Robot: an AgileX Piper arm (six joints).
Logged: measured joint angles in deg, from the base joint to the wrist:
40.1, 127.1, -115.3, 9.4, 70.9, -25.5
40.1, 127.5, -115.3, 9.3, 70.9, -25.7
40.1, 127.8, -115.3, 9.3, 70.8, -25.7
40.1, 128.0, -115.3, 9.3, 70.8, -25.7
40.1, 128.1, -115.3, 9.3, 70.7, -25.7
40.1, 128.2, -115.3, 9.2, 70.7, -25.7
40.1, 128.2, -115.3, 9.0, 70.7, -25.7
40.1, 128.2, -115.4, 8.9, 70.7, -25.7
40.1, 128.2, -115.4, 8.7, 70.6, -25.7
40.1, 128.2, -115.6, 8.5, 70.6, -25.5
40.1, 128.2, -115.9, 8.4, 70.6, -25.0
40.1, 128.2, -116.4, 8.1, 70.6, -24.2
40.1, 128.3, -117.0, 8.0, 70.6, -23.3
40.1, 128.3, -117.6, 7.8, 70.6, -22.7
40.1, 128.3, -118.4, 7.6, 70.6, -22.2
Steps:
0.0, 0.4, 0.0, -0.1, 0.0, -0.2
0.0, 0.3, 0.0, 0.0, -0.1, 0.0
0.0, 0.2, 0.0, 0.0, 0.0, 0.0
0.0, 0.1, 0.0, 0.0, -0.1, 0.0
0.0, 0.1, 0.0, -0.1, 0.0, 0.0
0.0, 0.0, 0.0, -0.2, 0.0, 0.0
0.0, 0.0, -0.1, -0.1, 0.0, 0.0
0.0, 0.0, 0.0, -0.2, -0.1, 0.0
0.0, 0.0, -0.2, -0.2, 0.0, 0.2
0.0, 0.0, -0.3, -0.1, 0.0, 0.5
0.0, 0.0, -0.5, -0.3, 0.0, 0.8
0.0, 0.1, -0.6, -0.1, 0.0, 0.9
0.0, 0.0, -0.6, -0.2, 0.0, 0.6
0.0, 0.0, -0.8, -0.2, 0.0, 0.5

